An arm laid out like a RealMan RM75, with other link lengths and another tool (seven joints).
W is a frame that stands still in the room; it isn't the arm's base.
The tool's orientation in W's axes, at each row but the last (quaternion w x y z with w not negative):
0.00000, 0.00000, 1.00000, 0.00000
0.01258, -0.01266, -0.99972, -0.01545
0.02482, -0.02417, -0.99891, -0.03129
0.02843, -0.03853, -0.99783, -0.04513
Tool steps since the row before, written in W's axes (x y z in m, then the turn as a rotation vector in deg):
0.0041, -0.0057, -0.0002, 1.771, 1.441, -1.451
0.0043, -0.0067, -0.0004, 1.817, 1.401, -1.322
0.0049, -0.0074, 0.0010, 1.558, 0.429, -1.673
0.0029, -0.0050, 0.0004, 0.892, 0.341, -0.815
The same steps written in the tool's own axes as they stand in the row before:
-0.0041, -0.0057, 0.0002, -1.771, 1.441, 1.451
-0.0045, -0.0066, 0.0001, -1.815, 1.406, 1.320
-0.0052, -0.0071, -0.0017, -1.620, 0.403, 1.620
-0.0032, -0.0047, -0.0010, -0.912, 0.338, 0.794

